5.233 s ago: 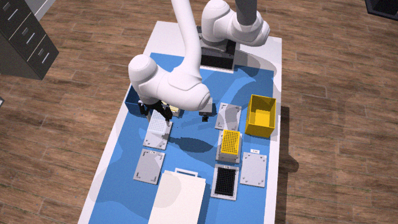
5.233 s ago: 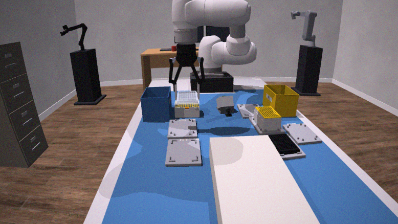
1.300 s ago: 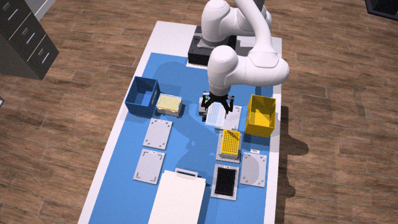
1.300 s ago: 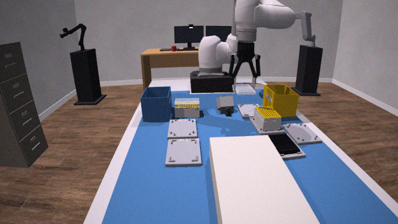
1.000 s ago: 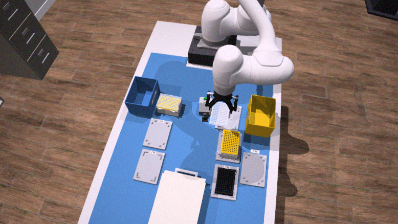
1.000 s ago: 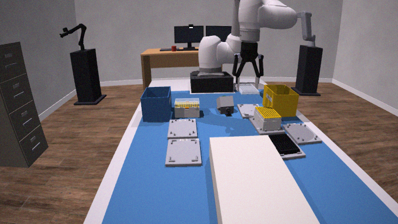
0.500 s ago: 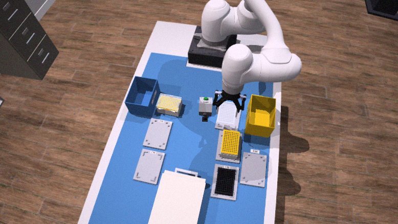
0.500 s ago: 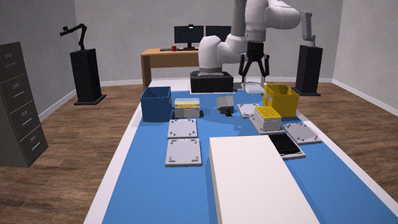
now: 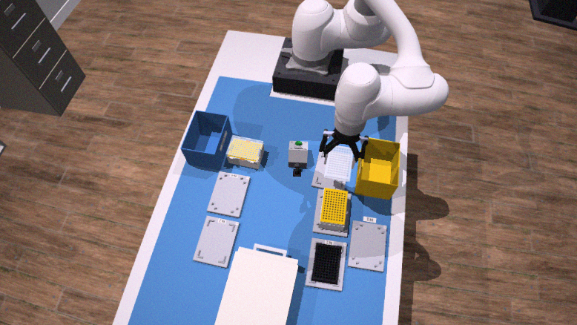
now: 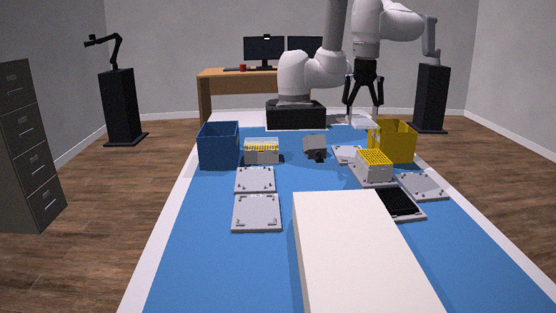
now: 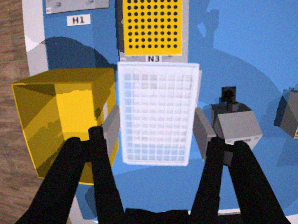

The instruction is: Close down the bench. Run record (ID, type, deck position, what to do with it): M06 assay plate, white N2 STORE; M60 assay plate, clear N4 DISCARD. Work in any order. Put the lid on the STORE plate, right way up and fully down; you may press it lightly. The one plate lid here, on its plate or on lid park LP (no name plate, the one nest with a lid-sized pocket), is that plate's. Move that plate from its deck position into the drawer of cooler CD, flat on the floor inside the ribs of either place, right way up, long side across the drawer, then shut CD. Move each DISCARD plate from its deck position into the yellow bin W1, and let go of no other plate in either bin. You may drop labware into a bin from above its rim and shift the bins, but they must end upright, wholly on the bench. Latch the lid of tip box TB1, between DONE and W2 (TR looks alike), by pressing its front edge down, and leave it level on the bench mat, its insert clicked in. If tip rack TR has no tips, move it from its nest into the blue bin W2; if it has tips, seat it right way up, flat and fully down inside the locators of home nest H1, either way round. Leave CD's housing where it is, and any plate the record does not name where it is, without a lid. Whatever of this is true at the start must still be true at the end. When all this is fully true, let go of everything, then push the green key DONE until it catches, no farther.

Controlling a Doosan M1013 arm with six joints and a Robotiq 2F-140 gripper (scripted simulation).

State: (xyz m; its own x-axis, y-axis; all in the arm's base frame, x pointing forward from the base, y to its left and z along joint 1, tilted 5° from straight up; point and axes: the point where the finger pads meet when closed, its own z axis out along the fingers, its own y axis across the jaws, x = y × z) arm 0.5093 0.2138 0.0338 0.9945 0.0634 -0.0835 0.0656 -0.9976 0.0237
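The tip rack TR is 120 mm ahead of my hand, 10 mm to the left of it and 110 mm below it. Also, from my hand: lid park nest: 40 mm behind, 20 mm to the right, 160 mm below; then yellow bin W1: 60 mm behind, 140 mm to the left, 130 mm below; then clear assay plate: 20 mm below.
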